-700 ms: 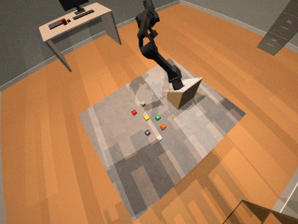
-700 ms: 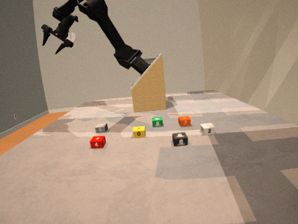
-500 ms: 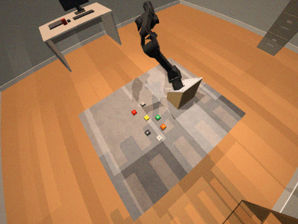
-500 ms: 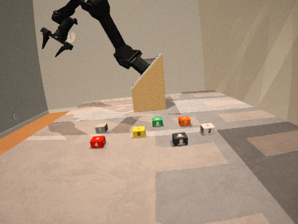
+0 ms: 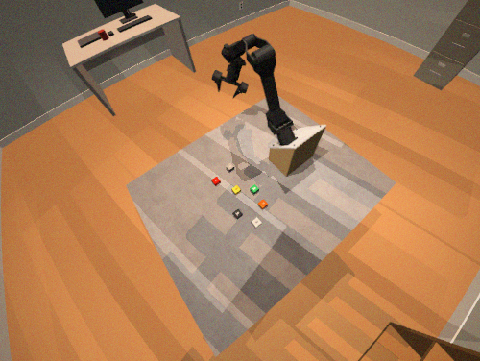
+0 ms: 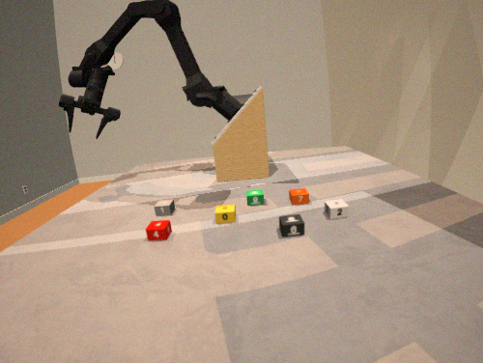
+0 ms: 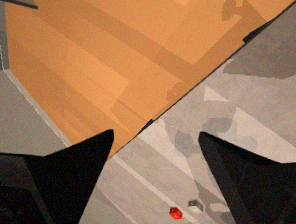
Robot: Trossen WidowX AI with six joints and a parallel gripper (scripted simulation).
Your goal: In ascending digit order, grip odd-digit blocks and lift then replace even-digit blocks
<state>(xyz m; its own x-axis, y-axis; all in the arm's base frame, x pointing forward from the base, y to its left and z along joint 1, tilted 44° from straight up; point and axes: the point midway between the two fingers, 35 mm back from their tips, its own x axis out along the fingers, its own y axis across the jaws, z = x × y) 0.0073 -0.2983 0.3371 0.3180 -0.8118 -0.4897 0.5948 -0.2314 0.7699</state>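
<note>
Right now the yellow block is 430 mm to the left of my gripper tip, 270 mm ahead of it and 160 mm below it. Also, from my gripper tip: green block: 480 mm to the left, 200 mm ahead, 160 mm below; red block: 320 mm to the left, 320 mm ahead, 160 mm below; grey block: 300 mm to the left, 220 mm ahead, 160 mm below.
</note>
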